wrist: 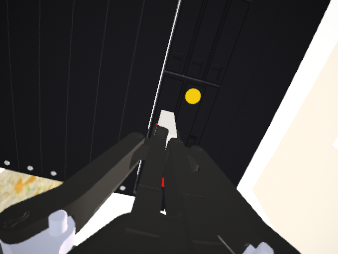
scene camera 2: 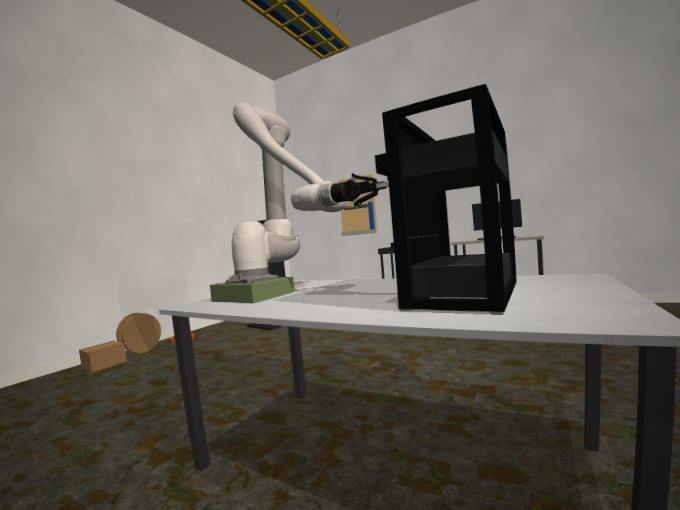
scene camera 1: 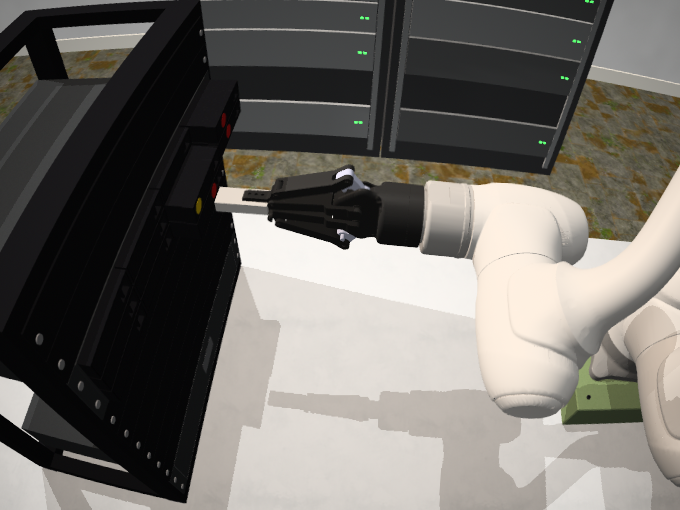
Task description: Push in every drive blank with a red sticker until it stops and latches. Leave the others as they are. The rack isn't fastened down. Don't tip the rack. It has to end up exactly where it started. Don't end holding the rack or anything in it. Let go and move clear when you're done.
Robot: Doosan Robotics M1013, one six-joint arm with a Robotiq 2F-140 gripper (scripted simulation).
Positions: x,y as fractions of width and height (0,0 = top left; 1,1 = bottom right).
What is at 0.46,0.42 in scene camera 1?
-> My gripper.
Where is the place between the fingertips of my gripper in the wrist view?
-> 0.49,0.48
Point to a drive blank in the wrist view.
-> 0.57,0.38
